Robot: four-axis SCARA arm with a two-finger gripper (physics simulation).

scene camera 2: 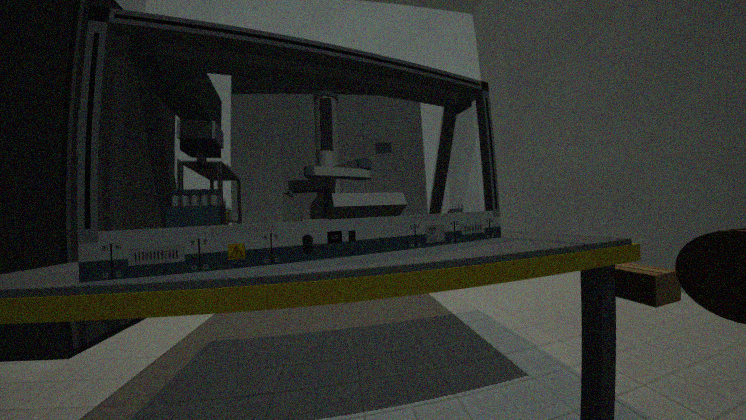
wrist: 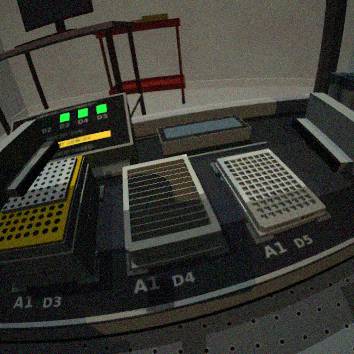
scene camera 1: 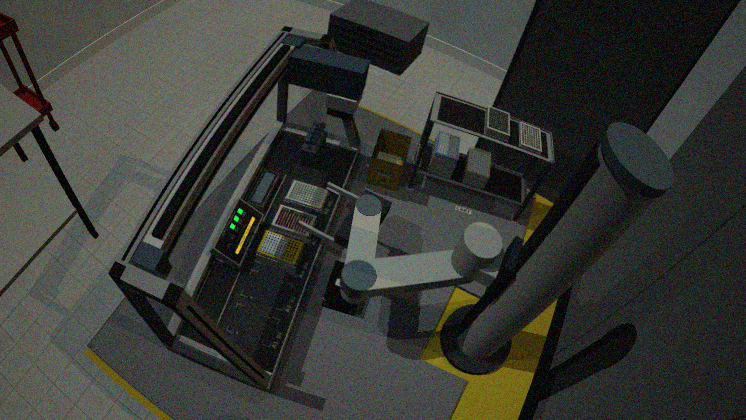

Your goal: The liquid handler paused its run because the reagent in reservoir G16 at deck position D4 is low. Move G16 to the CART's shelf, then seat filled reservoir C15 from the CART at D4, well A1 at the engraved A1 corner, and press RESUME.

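The reservoir at D4, G16 by the task's naming, is a pale frame with long parallel slots, sitting upright above the engraved A1 D4 label. Reddish liquid shows in it in scene camera 1. My gripper is open and empty, its fingers wide apart, above the deck on the D4 and D5 side. The CART bears two pale gridded items on top; I cannot tell which is C15. The screen panel shows green squares and a yellow bar. The RESUME button is not readable.
A yellow tip rack stands at D3 and a white plate at D5. A blue-topped trough lies behind. A yellow bin stands between deck and CART. The gantry beam spans the deck's far side.
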